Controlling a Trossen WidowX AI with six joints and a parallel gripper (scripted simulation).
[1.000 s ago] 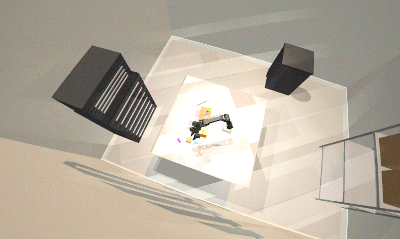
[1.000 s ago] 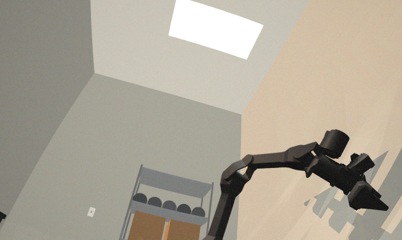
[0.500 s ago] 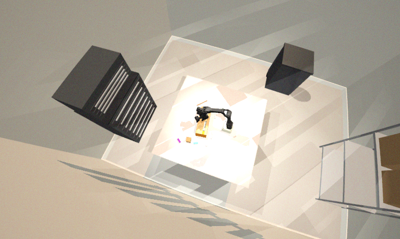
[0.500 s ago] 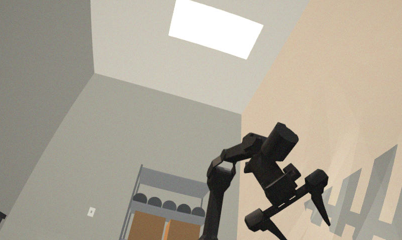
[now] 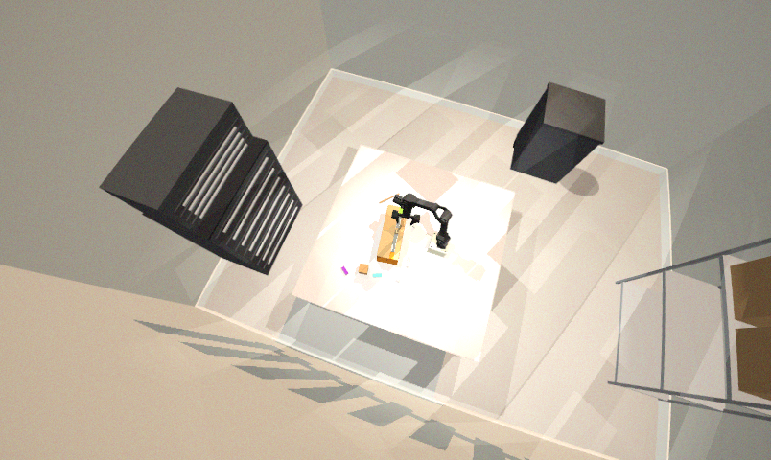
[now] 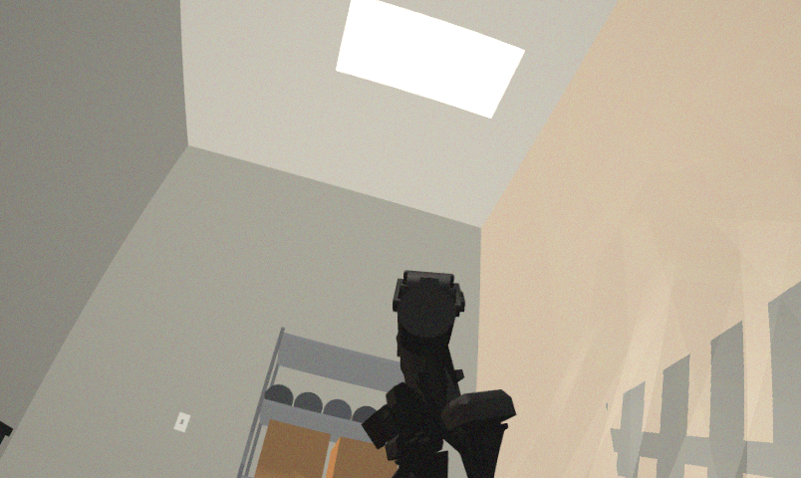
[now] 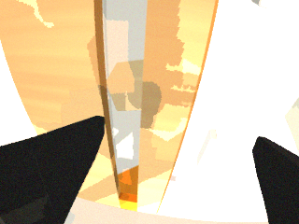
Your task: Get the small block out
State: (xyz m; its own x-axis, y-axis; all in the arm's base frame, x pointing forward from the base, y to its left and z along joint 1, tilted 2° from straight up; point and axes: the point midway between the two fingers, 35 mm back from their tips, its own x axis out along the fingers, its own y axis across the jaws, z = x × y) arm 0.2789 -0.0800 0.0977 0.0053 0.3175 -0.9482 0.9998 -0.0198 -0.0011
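Now: the tan block 40 mm ahead of my gripper tip, 30 mm to the left of it and 70 mm below it. From my gripper tip the other things lie so: thin orange stick 140 mm ahead, 260 mm to the right, 160 mm below; box 30 mm ahead, 50 mm to the left, 100 mm below.
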